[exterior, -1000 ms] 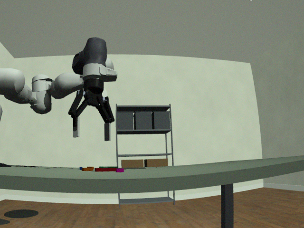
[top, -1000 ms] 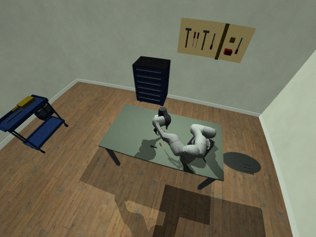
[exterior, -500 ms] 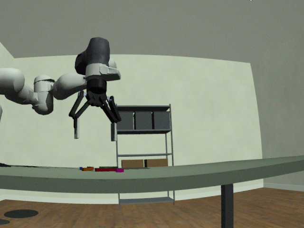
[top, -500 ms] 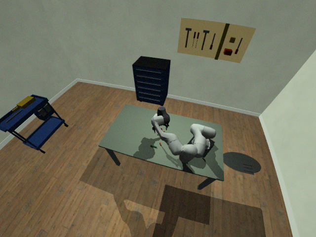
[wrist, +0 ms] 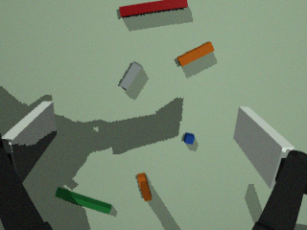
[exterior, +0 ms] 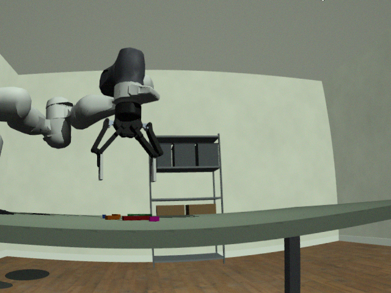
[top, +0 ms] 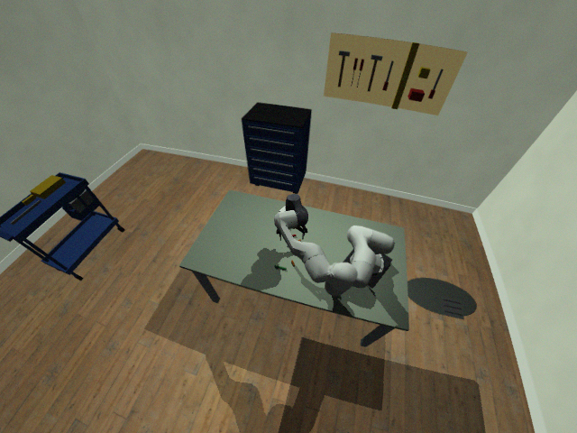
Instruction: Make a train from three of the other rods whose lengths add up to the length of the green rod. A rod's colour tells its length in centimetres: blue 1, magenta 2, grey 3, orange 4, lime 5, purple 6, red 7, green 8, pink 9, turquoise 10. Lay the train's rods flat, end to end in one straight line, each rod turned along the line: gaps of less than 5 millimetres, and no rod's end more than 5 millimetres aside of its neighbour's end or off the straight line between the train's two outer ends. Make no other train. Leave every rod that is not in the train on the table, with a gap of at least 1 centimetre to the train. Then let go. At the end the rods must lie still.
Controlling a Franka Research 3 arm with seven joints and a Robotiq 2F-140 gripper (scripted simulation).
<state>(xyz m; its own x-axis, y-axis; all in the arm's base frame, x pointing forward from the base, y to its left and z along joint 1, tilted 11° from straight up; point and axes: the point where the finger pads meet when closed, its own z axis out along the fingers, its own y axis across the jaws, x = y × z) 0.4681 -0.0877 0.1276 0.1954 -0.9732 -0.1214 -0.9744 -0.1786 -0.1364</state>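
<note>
My gripper is now 11 cm above the grey rod, 2 cm short of it and 1 cm to the left of it. Also, from my hand: magenta rod: 16 cm to the right, 11 cm below, 4 cm ahead; red rod: 11 cm below, 9 cm to the right, 1 cm ahead; blue rod: 11 cm below, 7 cm behind, 5 cm to the left.
</note>
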